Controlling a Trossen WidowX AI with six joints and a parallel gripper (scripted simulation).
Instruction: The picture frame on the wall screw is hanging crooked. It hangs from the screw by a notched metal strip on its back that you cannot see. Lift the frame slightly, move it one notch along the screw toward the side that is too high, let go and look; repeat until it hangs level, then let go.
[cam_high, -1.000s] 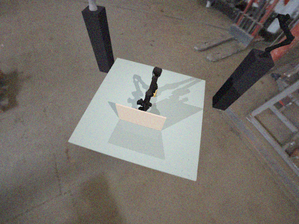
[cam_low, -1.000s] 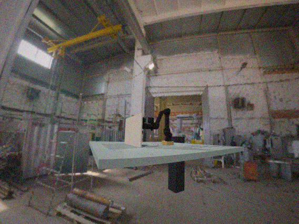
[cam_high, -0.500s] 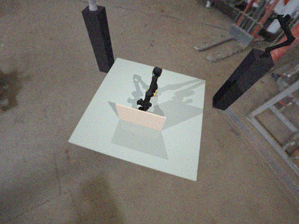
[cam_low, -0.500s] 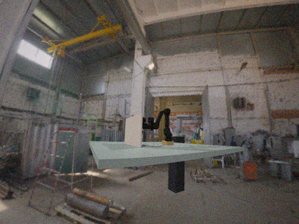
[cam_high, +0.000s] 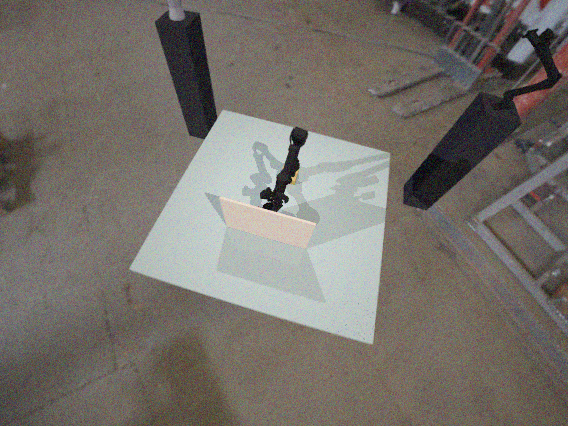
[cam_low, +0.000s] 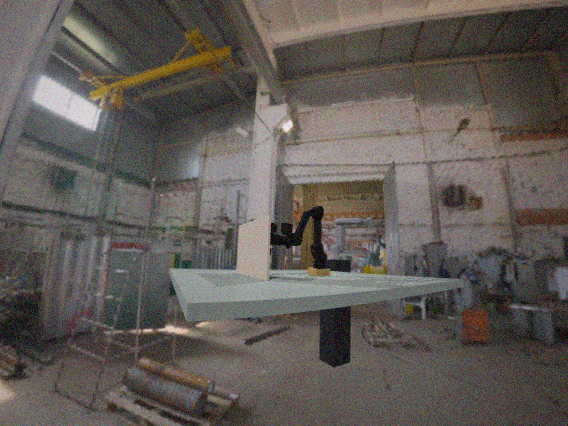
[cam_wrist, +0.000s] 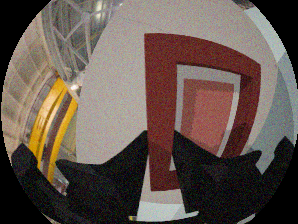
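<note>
My gripper tip is now 5 cm above the picture frame and 2 cm to the left of it. From my gripper tip the other things lie so: wall panel (6 cm below, 2 cm ahead, 1 cm to the right).
</note>
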